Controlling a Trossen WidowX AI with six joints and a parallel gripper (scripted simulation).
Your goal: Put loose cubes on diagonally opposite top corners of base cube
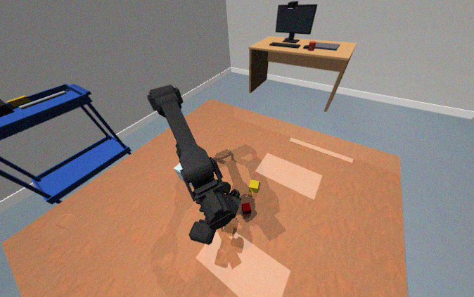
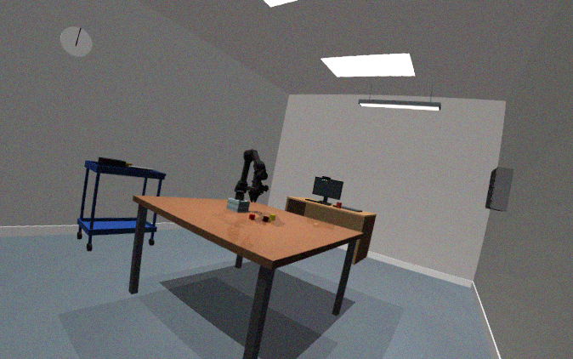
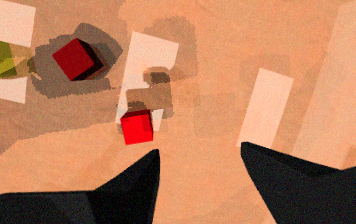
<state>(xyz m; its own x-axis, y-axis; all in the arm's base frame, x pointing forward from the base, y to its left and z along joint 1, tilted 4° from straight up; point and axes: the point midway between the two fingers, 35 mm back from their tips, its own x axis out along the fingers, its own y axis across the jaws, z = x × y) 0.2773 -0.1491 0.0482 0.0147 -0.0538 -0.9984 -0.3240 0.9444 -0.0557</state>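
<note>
Now: the yellow cube 10 mm ahead of my gripper tip, 240 mm to the left of it and 110 mm below it.
</note>
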